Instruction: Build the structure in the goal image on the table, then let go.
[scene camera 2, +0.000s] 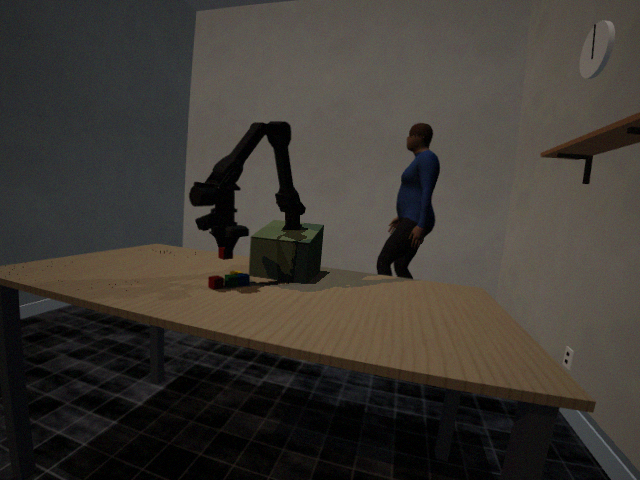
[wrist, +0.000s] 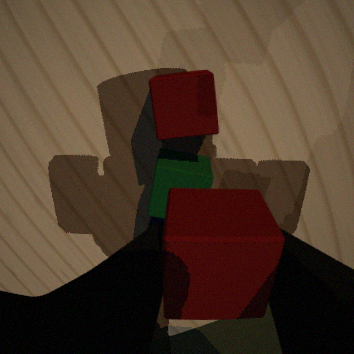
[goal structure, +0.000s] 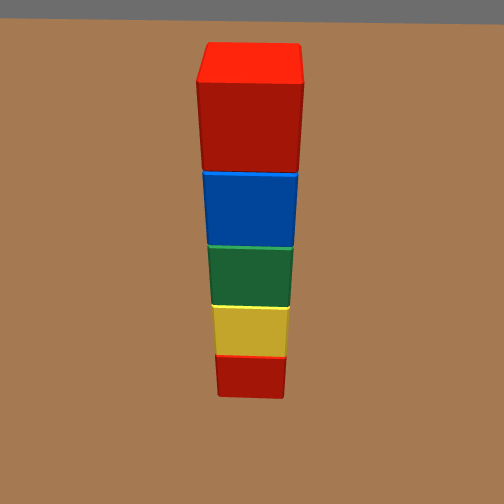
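Observation:
My gripper is shut on a red block and holds it well above the table. The held red block hangs between the dark fingers. A second red block sits on the table at the left end of the group in the scene view. A green block lies beside it, with a small gap between them in the wrist view. A blue block is next to the green one; the held block and a finger mostly hide it in the wrist view. A yellow block shows partly behind the green one.
The arm stands on a green box behind and to the right of the blocks. The wooden table reaches far to the right of them. A person stands behind the table. A wall shelf is at the far right.

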